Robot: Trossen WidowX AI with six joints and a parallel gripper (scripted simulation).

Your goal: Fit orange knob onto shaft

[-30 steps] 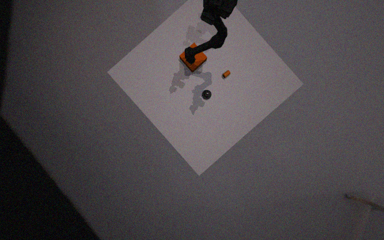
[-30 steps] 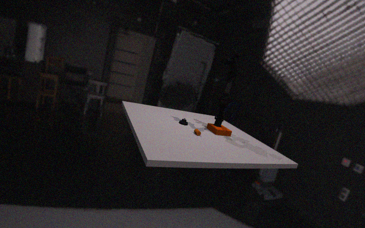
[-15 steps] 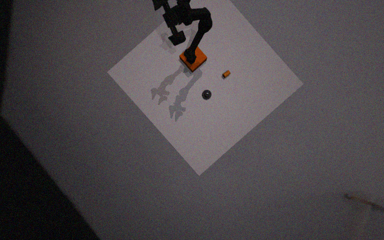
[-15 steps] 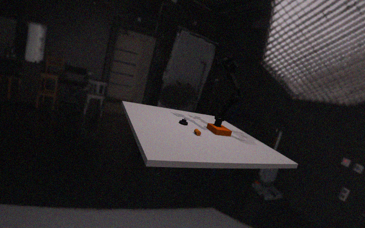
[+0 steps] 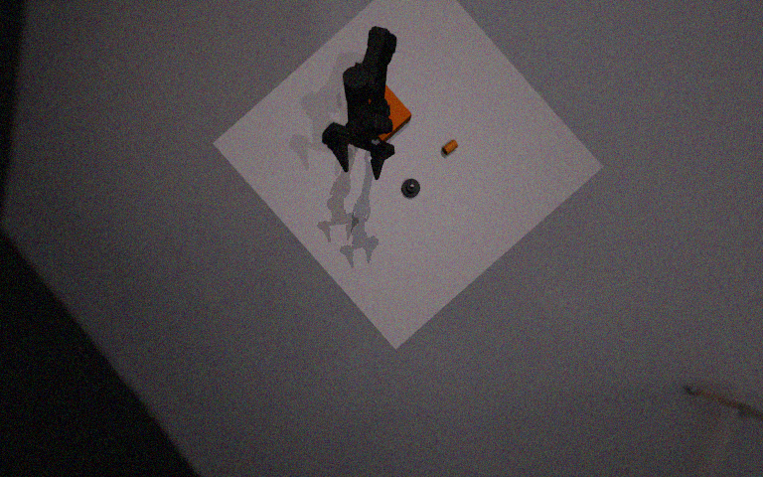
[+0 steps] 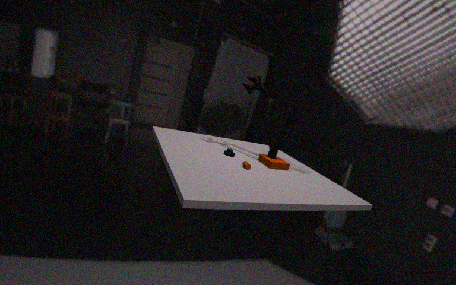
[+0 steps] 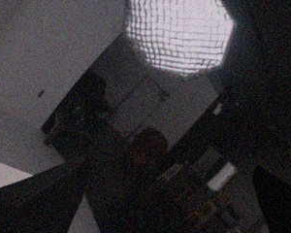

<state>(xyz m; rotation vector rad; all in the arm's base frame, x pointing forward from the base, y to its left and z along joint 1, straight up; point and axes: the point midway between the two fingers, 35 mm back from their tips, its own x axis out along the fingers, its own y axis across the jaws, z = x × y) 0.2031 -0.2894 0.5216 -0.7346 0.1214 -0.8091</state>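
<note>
Now: the orange knob 560 mm below my gripper tip, 460 mm to the left of it and 100 mm ahead of it. Round my gripper tip: pedestal with D-shaped shaft: 550 mm below, 180 mm to the left, 90 mm ahead.
</note>
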